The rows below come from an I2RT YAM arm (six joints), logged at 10 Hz.
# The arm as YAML. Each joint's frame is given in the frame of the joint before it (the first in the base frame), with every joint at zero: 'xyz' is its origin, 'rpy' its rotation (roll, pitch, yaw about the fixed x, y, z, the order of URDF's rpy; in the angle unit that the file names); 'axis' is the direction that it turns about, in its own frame. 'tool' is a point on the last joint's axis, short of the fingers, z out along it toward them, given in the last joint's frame.
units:
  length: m
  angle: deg
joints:
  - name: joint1
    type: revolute
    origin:
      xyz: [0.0, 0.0, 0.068]
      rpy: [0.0, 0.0, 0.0]
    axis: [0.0, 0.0, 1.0]
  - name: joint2
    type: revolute
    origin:
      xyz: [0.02, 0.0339, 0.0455]
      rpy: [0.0, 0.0, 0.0]
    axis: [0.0, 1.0, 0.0]
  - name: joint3
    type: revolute
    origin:
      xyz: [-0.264, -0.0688, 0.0]
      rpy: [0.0, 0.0, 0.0]
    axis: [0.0, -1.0, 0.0]
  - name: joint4
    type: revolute
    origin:
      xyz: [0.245, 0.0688, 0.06]
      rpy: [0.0, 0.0, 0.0]
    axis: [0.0, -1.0, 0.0]
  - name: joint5
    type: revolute
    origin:
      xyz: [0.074, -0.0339, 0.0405]
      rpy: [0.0, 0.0, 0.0]
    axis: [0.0, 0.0, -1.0]
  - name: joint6
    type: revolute
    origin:
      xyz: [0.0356, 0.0, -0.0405]
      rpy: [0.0, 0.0, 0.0]
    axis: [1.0, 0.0, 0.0]
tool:
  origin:
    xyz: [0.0, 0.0, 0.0]
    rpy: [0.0, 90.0, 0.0]
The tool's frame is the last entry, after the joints.
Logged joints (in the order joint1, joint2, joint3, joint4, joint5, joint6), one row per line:
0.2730 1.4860 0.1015 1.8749 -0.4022 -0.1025
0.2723 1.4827 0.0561 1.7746 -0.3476 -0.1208
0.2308 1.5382 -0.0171 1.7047 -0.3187 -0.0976
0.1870 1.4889 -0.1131 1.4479 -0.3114 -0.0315
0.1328 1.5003 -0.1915 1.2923 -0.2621 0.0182
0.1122 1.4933 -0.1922 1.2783 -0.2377 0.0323
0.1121 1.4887 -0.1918 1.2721 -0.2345 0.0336
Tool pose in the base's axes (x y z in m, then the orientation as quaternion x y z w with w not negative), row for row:
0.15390 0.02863 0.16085 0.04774 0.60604 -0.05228 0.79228
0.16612 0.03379 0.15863 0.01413 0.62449 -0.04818 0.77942
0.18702 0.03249 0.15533 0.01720 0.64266 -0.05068 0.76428
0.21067 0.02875 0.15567 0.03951 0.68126 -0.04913 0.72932
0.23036 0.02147 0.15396 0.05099 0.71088 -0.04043 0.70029
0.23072 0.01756 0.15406 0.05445 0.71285 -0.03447 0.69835
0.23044 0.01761 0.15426 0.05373 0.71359 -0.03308 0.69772
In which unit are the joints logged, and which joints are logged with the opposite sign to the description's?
The joints are logged in radians. Opposite sign: joint3, joint5.
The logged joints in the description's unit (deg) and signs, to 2 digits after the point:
15.64 85.14 -5.82 107.42 23.04 -5.87
15.60 84.95 -3.21 101.68 19.92 -6.92
13.22 88.13 0.98 97.67 18.26 -5.59
10.71 85.31 6.48 82.96 17.84 -1.80
7.61 85.96 10.97 74.04 15.02 1.04
6.43 85.56 11.01 73.24 13.62 1.85
6.42 85.30 10.99 72.89 13.44 1.93

